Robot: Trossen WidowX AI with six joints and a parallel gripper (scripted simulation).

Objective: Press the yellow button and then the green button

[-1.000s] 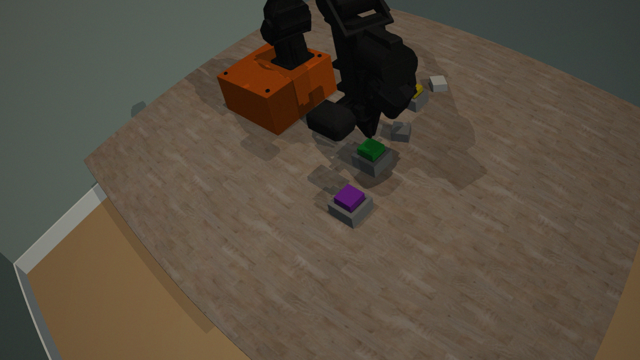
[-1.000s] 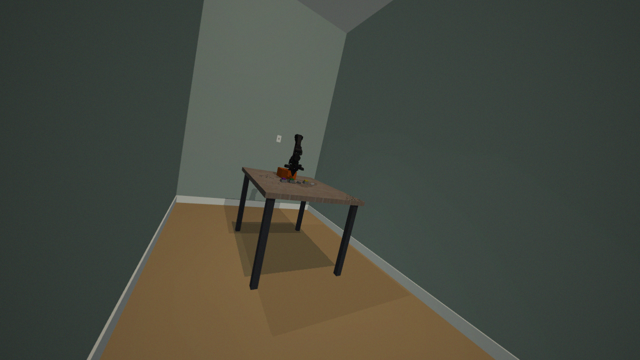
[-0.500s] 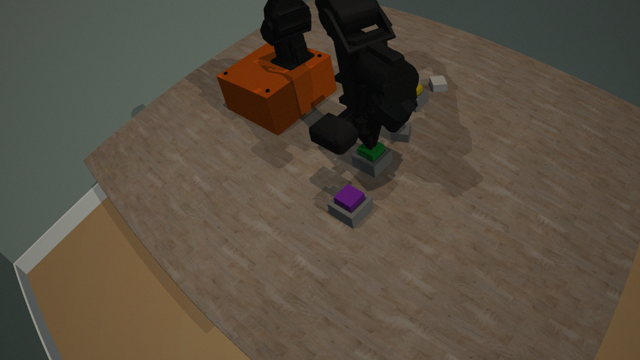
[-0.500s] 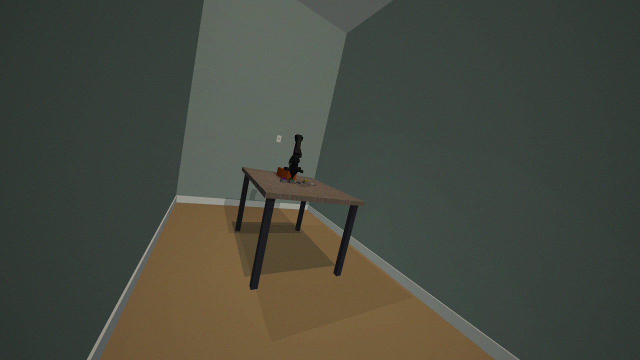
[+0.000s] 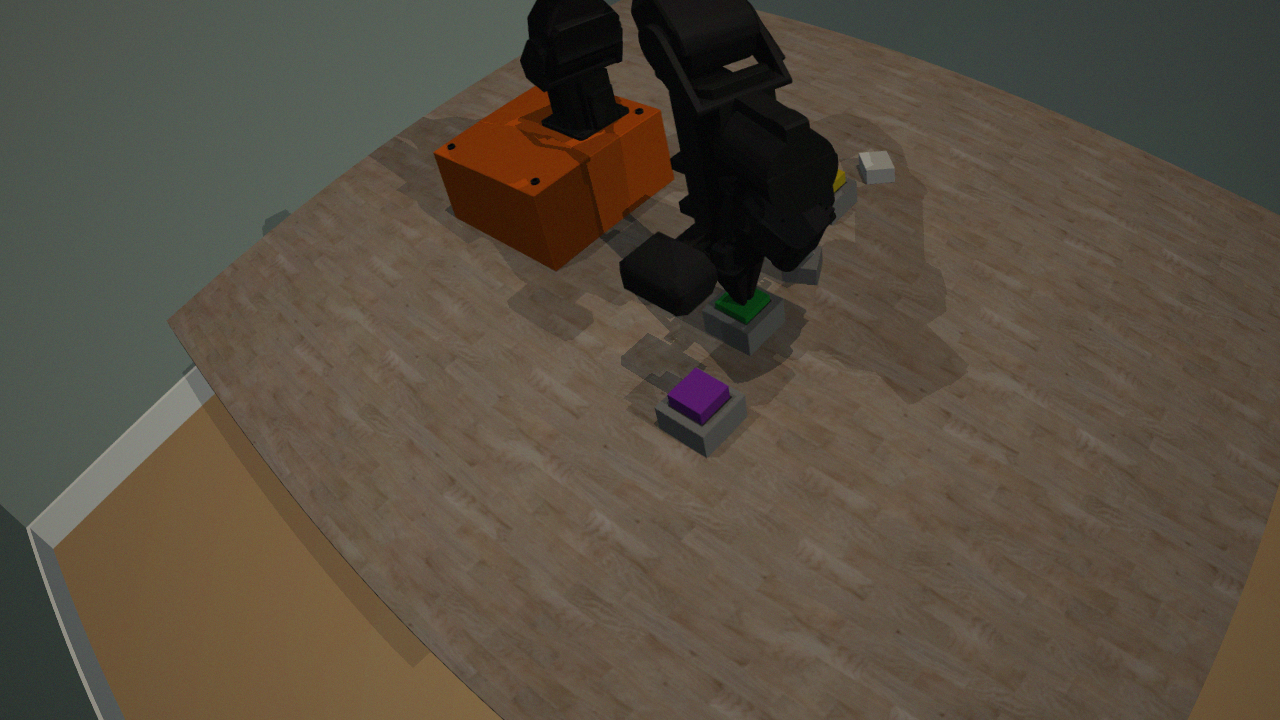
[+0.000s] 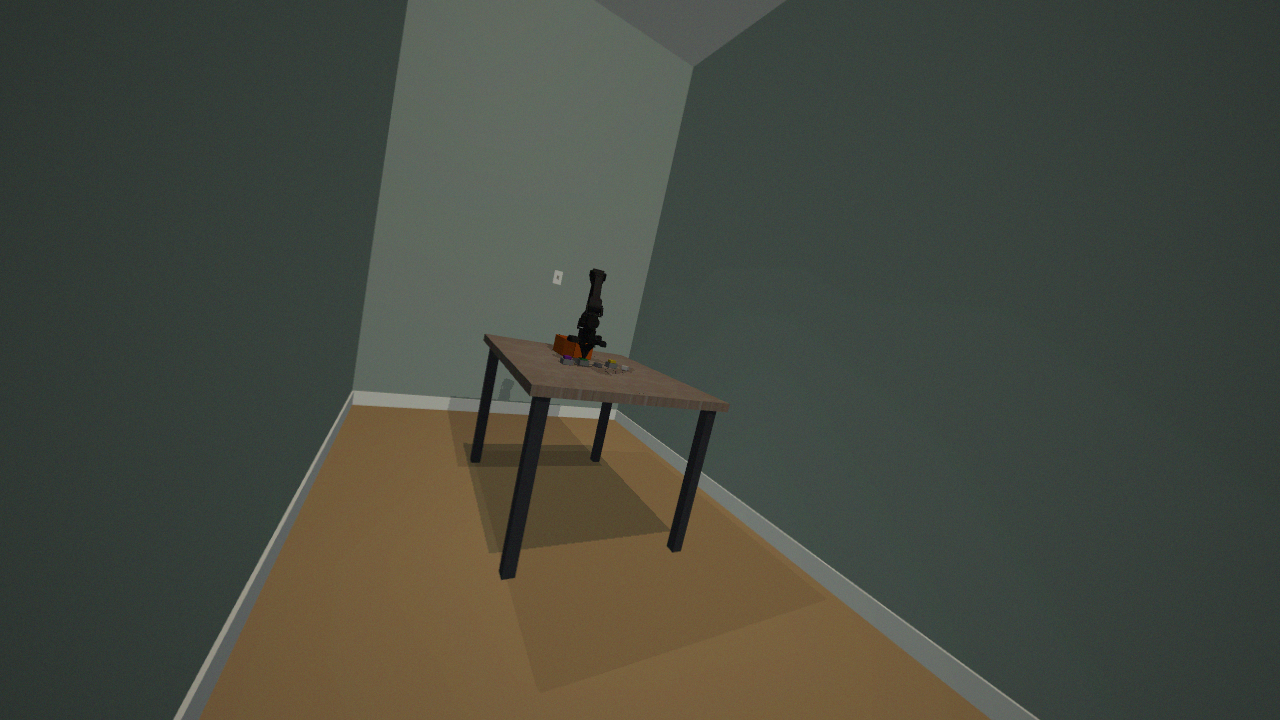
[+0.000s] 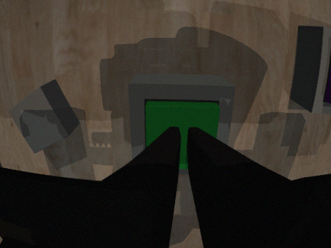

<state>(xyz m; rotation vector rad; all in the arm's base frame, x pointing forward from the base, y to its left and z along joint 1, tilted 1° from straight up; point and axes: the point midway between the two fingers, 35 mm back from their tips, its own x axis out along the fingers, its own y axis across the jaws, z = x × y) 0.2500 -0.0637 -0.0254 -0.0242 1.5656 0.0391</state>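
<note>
Right now the green button is 10 mm below my gripper tip. Round my gripper tip: purple button (40 mm ahead, 90 mm to the right); then yellow button (50 mm behind, 170 mm to the left); then grey block (80 mm to the left, 20 mm below).
</note>
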